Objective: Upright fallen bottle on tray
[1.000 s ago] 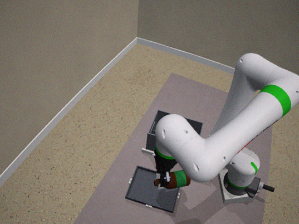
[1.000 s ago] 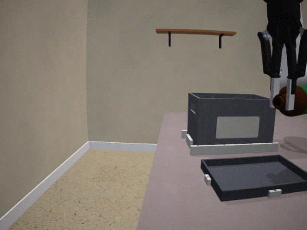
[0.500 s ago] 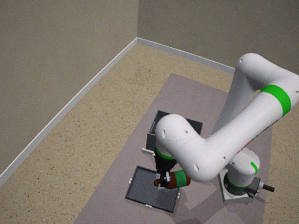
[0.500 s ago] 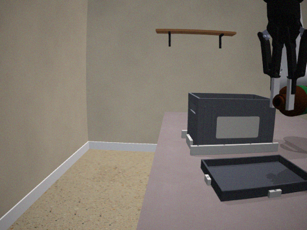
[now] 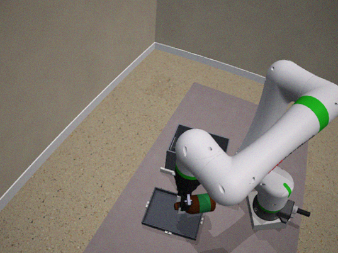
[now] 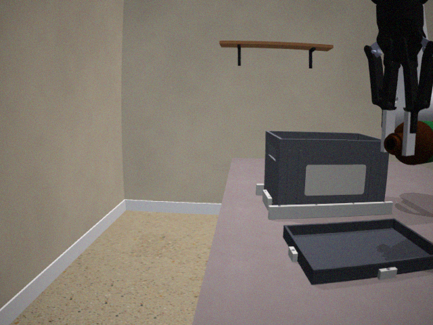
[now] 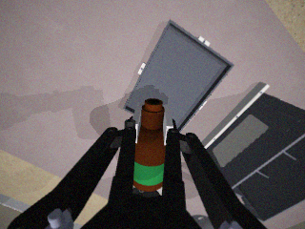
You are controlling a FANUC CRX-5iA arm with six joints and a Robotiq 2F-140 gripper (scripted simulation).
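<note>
The bottle lies 40 mm behind my hand, 30 mm to the right of it and 20 mm below it. From my hand the other things lie so: tray 210 mm below, 40 mm to the right, 30 mm ahead; then crate 340 mm to the right, 140 mm below, 70 mm ahead.
</note>
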